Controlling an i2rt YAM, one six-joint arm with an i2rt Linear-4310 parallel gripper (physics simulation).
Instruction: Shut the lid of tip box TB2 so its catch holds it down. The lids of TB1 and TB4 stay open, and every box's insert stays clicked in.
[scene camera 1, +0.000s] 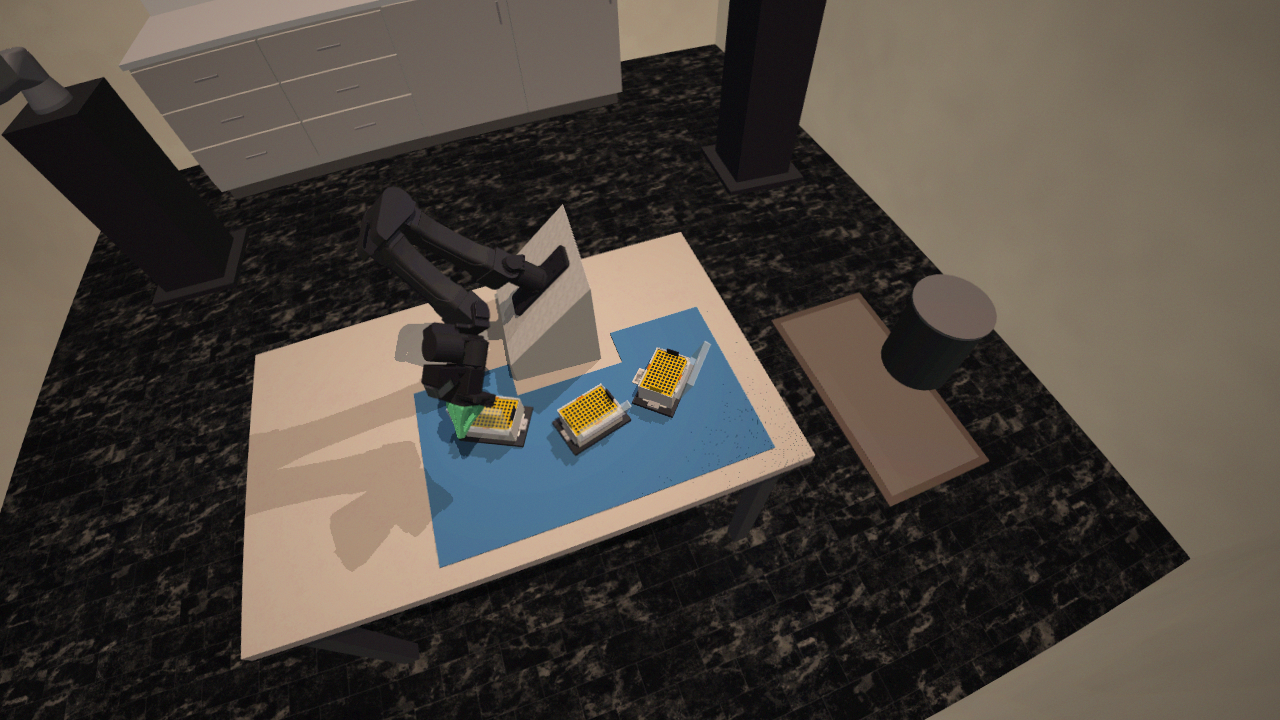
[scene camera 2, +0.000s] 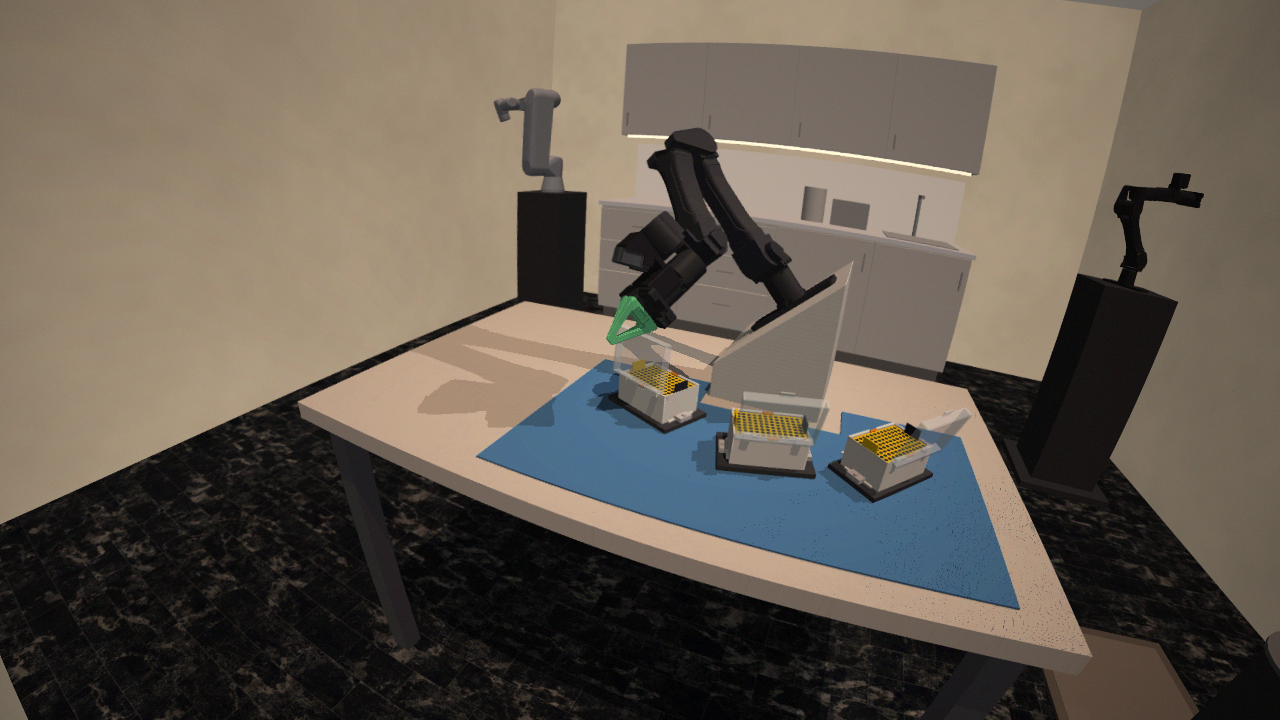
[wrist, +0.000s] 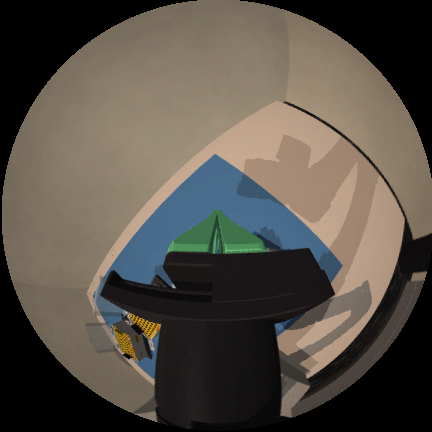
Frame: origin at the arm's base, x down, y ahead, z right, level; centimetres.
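Seen in the pictures: gripper, fingertip midpoint: (scene camera 1: 460, 438) (scene camera 2: 608, 342) (wrist: 216, 214); arm's base, link origin: (scene camera 1: 541, 282) (scene camera 2: 795, 304).
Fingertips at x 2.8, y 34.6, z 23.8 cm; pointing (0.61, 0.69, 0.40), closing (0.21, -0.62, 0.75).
Note:
Pixels of each thing's middle, then the offset from my fingertips to it. "pt": a spot on its surface instead. Level surfaces: height alone.
- left box, surface spot: (scene camera 2: 657, 399) pt dz -7.5, dx +10.0, dy -4.1 cm
- middle box, body centre: (scene camera 2: 766, 435) (scene camera 1: 587, 411) (wrist: 155, 315) dz -26.7, dx +11.6, dy -4.8 cm
- raised clear lid, surface spot: (scene camera 2: 785, 406) pt dz -29.7, dx +1.2, dy +4.7 cm
- right box, body centre: (scene camera 2: 881, 452) (scene camera 1: 659, 376) (wrist: 131, 342) dz -45.7, dx +11.6, dy -9.0 cm
- blue mat, surface height: dx +14.9 cm
- pale table, surface height: dx +15.2 cm
Three white tip boxes with yellow racks stand on dark bases; I cannot read their labels, so which is TB2 cannot be told. The left box (scene camera 1: 499, 417) (scene camera 2: 657, 399) has its clear lid (scene camera 2: 650, 352) raised. The middle box (scene camera 1: 590, 419) (scene camera 2: 768, 450) has a raised clear lid (scene camera 2: 785, 406). The right box (scene camera 1: 664, 377) (scene camera 2: 886, 462) has its lid (scene camera 1: 699, 363) (scene camera 2: 950, 426) tilted outward. My gripper (scene camera 1: 460, 435) (scene camera 2: 612, 340) (wrist: 216, 214) is shut and empty, its green fingers close to the left box's raised lid. Contact cannot be told. The arm hides much of the boxes in the wrist view.
The boxes stand on a blue mat (scene camera 1: 537, 519) (scene camera 2: 716, 510) on the pale table (scene camera 1: 304, 429) (scene camera 2: 420, 367). My arm's slanted grey mount (scene camera 1: 559, 335) (scene camera 2: 787, 358) rises behind the left and middle boxes.

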